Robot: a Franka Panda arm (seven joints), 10 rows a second.
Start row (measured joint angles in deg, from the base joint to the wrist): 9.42, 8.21, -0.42, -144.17, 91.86, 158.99, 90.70
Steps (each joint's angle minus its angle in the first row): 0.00, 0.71, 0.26, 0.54, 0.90, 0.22, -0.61; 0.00, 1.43, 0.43, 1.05, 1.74, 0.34, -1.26; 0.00, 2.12, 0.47, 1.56, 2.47, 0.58, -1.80; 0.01, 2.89, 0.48, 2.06, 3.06, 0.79, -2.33; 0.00, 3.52, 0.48, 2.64, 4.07, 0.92, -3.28; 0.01, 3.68, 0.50, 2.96, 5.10, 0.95, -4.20; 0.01, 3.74, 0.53, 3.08, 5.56, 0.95, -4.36
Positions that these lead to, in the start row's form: 9.42, 8.92, -0.16, -143.63, 92.76, 159.21, 90.09; 9.42, 9.64, 0.01, -143.12, 93.60, 159.33, 89.44; 9.42, 10.33, 0.05, -142.61, 94.33, 159.57, 88.90; 9.43, 11.10, 0.06, -142.11, 94.92, 159.78, 88.37; 9.42, 11.73, 0.06, -141.53, 95.93, 159.91, 87.42; 9.43, 11.89, 0.08, -141.21, 96.96, 159.94, 86.50; 9.43, 11.95, 0.11, -141.09, 97.42, 159.94, 86.34
